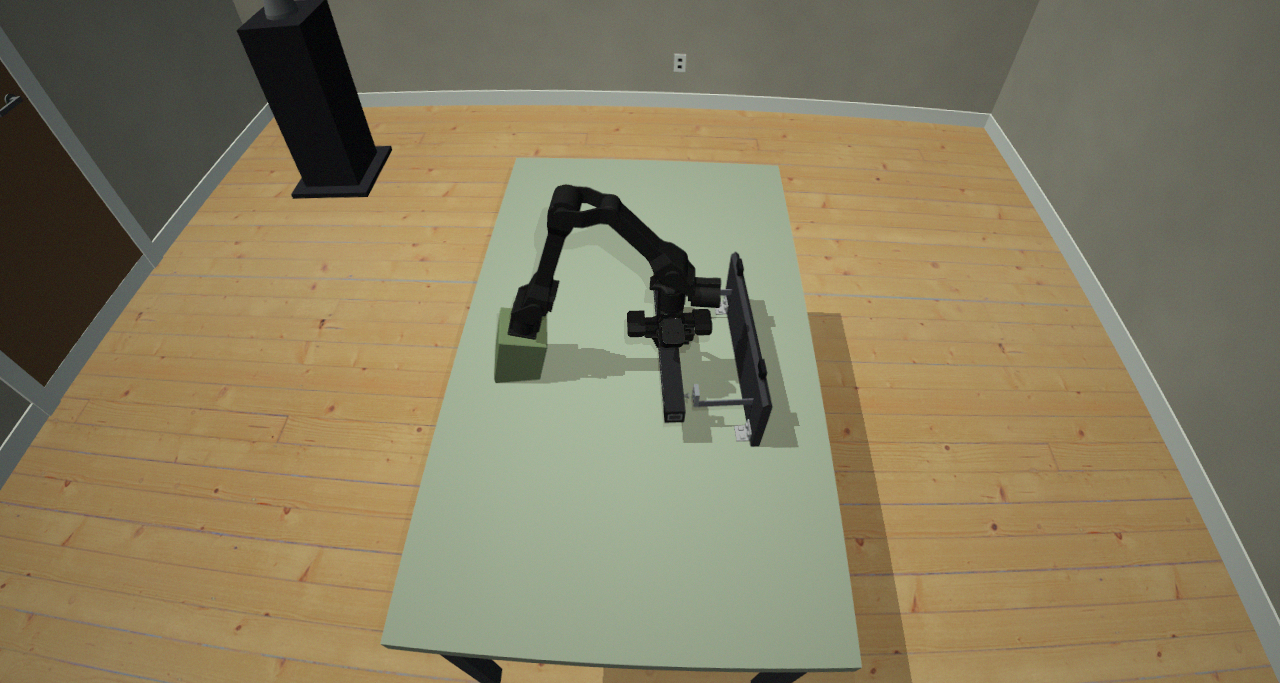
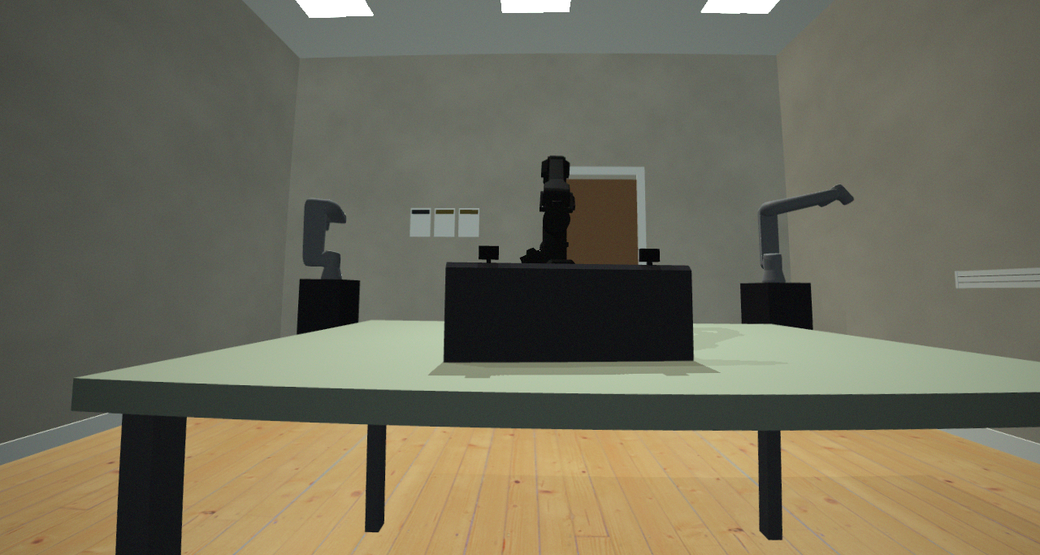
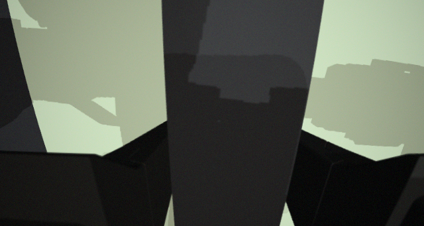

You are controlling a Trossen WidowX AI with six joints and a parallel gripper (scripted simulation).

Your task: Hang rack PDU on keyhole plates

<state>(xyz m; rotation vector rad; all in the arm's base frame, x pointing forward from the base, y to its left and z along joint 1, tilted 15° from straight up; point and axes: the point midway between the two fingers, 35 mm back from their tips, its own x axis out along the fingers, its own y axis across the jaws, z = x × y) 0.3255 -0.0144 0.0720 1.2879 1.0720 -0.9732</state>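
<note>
Now: hand 20 mm to the left of the rack PDU, 10 mm short of it and 10 mm above it. The rest, counted from my hand: black panel 180 mm ahead, 40 mm below, 10 mm to the left.
</note>
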